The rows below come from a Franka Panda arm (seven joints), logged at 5 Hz.
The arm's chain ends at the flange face. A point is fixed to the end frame.
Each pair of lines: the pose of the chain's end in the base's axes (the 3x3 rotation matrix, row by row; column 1 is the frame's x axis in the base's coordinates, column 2 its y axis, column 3 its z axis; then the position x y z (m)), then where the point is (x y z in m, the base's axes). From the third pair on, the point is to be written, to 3 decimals.
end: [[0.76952, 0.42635, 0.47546], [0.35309, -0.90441, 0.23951], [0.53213, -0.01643, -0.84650]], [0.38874, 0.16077, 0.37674]
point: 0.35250 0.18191 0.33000
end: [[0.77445, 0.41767, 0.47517], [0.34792, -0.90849, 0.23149], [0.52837, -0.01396, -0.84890]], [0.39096, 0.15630, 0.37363]
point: 0.35478 0.17759 0.32691
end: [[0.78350, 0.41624, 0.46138], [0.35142, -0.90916, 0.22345], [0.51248, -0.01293, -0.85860]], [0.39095, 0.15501, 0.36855]
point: 0.354 0.176 0.322
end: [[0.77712, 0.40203, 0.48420], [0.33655, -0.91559, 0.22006], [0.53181, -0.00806, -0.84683]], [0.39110, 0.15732, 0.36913]
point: 0.356 0.179 0.322
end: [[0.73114, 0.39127, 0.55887], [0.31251, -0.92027, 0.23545], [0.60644, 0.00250, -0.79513]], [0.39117, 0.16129, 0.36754]
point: 0.360 0.185 0.318
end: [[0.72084, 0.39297, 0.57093], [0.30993, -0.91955, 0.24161], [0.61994, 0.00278, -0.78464]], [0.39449, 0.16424, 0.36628]
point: 0.364 0.188 0.317
